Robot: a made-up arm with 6 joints.
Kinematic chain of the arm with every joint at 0, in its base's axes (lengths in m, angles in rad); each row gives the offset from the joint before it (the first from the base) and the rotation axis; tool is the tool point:
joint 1: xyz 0 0 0.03 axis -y
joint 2: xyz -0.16 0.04 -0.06 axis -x
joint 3: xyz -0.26 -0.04 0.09 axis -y
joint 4: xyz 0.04 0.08 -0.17 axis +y
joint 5: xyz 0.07 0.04 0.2 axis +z
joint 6: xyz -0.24 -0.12 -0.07 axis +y
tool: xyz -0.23 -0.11 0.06
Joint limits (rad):
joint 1: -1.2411..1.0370
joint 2: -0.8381..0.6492
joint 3: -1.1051..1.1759
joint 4: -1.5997..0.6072
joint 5: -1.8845..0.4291
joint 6: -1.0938..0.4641
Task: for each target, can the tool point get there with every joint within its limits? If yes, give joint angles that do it. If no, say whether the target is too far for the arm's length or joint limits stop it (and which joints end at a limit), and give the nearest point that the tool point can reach.
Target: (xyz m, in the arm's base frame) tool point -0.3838 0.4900 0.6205
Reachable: yes | joints -0.7277 -0.3454 -0.2882 -0.3656 -1.4019 -0.0351
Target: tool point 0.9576 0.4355 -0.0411
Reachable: no: joint limits stop it (at a limit: joint 1, joint 2, joint 3, joint 4) | nearest point 0.4120 0.2544 -0.1972 | short by 0.596 m
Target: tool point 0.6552 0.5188 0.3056
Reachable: no: joint limits stop it (at a limit: joint 1, joint 4, joint 5) | nearest point 0.3415 0.3580 0.4245 | short by 0.372 m
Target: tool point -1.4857 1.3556 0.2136
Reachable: no: too far | nearest point -0.8436 0.5550 0.1343 | short by 1.029 m
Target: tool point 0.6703 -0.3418 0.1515
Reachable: no: joint limits stop it (at a limit: joint 1, joint 2, joint 4) | nearest point 0.3151 -0.1282 -0.0605 | short by 0.466 m
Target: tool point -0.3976 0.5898 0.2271
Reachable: yes | joints -0.4127 -0.7000 0.6638 -0.8168 -1.2829 -0.2374
